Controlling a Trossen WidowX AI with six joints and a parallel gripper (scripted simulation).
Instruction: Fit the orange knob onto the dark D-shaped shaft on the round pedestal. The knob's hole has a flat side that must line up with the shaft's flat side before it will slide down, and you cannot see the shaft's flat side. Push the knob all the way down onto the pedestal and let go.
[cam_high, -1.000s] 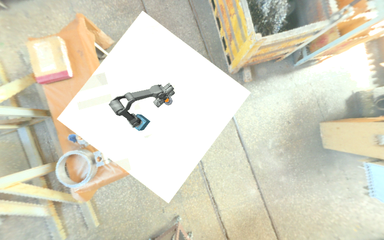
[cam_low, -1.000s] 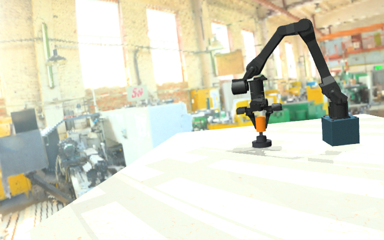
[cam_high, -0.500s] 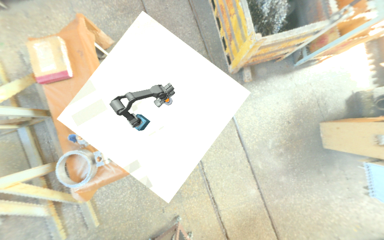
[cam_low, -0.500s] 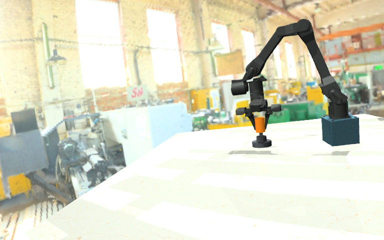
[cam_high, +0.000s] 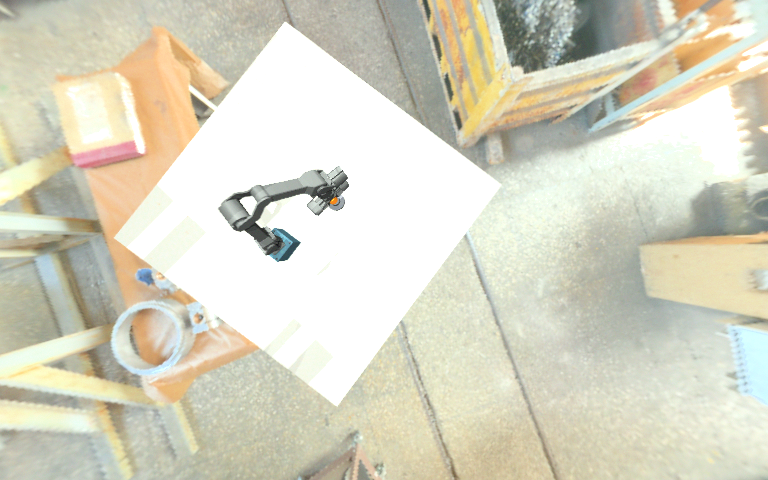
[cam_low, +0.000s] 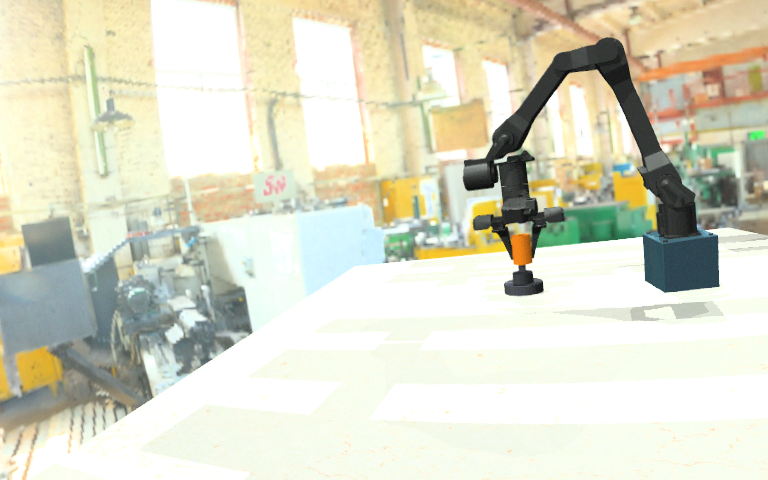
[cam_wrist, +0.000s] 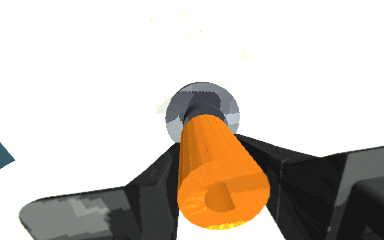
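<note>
The orange knob lies 2 cm above my gripper tip. Also, from my gripper tip: round pedestal: 4 cm below.
</note>
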